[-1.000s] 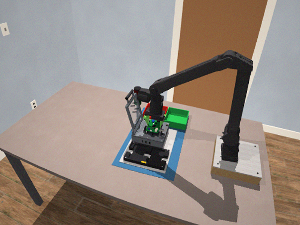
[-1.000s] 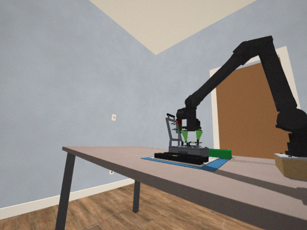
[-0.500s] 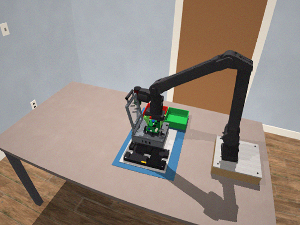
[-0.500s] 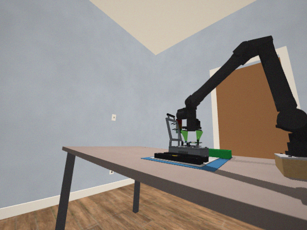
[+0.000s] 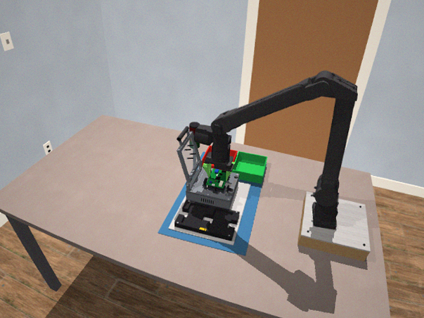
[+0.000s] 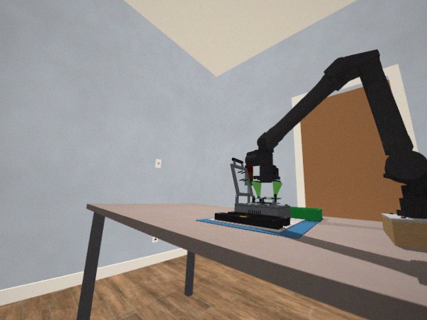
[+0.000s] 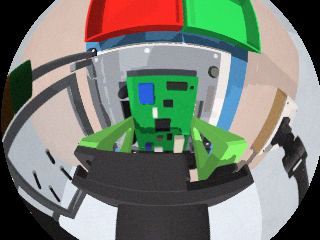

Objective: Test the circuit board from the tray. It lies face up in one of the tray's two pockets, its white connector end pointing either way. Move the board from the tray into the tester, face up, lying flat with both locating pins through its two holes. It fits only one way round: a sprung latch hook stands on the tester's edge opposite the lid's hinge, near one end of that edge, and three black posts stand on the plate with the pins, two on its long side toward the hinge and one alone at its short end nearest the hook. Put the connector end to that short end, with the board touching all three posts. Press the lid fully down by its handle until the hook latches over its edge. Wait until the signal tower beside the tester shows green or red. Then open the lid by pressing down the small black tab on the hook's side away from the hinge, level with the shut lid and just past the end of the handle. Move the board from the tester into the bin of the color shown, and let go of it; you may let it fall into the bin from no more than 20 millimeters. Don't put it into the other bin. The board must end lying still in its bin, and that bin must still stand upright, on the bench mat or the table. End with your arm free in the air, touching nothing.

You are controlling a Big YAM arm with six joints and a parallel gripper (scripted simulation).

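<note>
Right now the green circuit board is right at my hand. Also, from my hand: red bin 40 mm ahead, 200 mm to the right, 80 mm below; then tester plate 10 mm ahead, 10 mm to the left, 20 mm below; then tester lid 120 mm ahead, 90 mm above.
</note>
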